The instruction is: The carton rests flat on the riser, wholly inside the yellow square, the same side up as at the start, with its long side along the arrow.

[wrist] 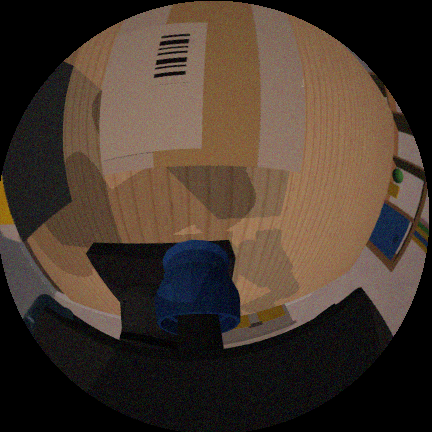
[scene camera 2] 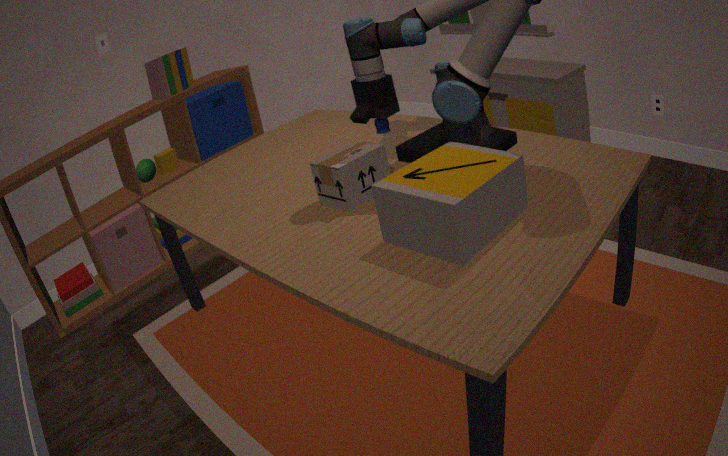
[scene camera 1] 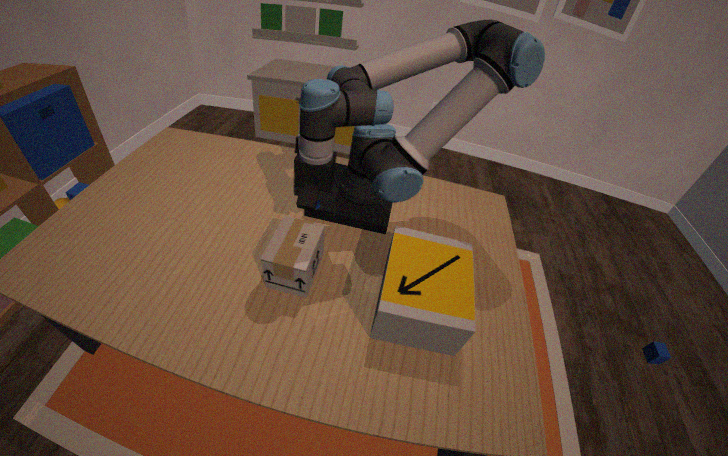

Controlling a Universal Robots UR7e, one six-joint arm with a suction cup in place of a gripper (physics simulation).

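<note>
A carton (scene camera 2: pixel 343 178) is in the scene, and the carton also appears in the wrist view (wrist: pixel 206 90). On the table rests a grey riser (scene camera 2: pixel 449 204), which can be seen in the wrist view (wrist: pixel 41 189) and in scene camera 1 (scene camera 1: pixel 427 299) too. The suction cup (wrist: pixel 196 280) carries nothing, and the cup is 14 cm from the middle of the carton.
</note>
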